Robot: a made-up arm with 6 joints. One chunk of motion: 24 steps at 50 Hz.
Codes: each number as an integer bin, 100 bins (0 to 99) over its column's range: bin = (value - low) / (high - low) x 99, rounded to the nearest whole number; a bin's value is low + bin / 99 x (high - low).
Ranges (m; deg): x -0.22..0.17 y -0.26..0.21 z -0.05..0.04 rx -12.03..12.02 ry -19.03..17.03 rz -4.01..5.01
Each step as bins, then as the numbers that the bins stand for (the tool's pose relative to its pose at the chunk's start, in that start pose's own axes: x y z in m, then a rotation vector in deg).
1 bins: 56 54 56 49 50 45
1 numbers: 0.0006 -0.0036 0.0009 -0.13 -0.82 0.09
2 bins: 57 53 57 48 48 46
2 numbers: 0.0045 -0.0084 0.0018 -0.37 -1.55 0.18
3 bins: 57 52 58 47 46 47
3 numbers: 0.0045 -0.0131 0.0027 -0.61 -2.27 0.27
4 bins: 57 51 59 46 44 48
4 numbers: 0.0045 -0.0179 0.0036 -0.86 -3.00 0.36
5 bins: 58 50 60 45 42 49
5 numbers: 0.0085 -0.0226 0.0045 -1.10 -3.73 0.45
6 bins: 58 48 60 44 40 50
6 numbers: 0.0085 -0.0321 0.0045 -1.34 -4.46 0.55
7 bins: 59 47 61 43 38 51
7 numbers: 0.0124 -0.0369 0.0055 -1.58 -5.19 0.64
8 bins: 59 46 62 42 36 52
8 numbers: 0.0124 -0.0416 0.0064 -1.83 -5.92 0.73
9 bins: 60 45 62 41 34 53
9 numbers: 0.0164 -0.0464 0.0064 -2.07 -6.65 0.82
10 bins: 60 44 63 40 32 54
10 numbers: 0.0164 -0.0511 0.0073 -2.31 -7.37 0.91
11 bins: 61 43 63 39 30 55
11 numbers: 0.0203 -0.0559 0.0073 -2.56 -8.10 1.00
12 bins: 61 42 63 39 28 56
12 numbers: 0.0203 -0.0606 0.0073 -2.56 -8.83 1.09
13 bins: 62 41 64 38 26 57
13 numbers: 0.0242 -0.0654 0.0082 -2.80 -9.56 1.18
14 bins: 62 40 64 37 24 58
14 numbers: 0.0242 -0.0701 0.0082 -3.04 -10.29 1.27
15 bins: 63 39 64 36 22 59
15 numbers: 0.0282 -0.0748 0.0082 -3.28 -11.02 1.37
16 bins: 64 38 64 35 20 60
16 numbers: 0.0321 -0.0796 0.0082 -3.53 -11.75 1.46
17 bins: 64 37 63 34 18 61
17 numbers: 0.0321 -0.0843 0.0073 -3.77 -12.47 1.55
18 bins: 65 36 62 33 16 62
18 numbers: 0.0361 -0.0891 0.0064 -4.01 -13.20 1.64
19 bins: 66 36 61 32 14 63
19 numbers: 0.0400 -0.0891 0.0055 -4.26 -13.93 1.73
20 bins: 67 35 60 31 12 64
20 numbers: 0.0439 -0.0938 0.0045 -4.50 -14.66 1.82
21 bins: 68 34 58 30 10 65
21 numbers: 0.0479 -0.0986 0.0027 -4.74 -15.39 1.91
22 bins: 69 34 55 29 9 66
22 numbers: 0.0518 -0.0986 0.0000 -4.99 -15.75 2.00
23 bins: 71 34 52 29 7 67
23 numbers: 0.0597 -0.0986 -0.0027 -4.99 -16.48 2.09
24 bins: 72 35 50 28 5 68
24 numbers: 0.0636 -0.0938 -0.0045 -5.23 -17.21 2.19
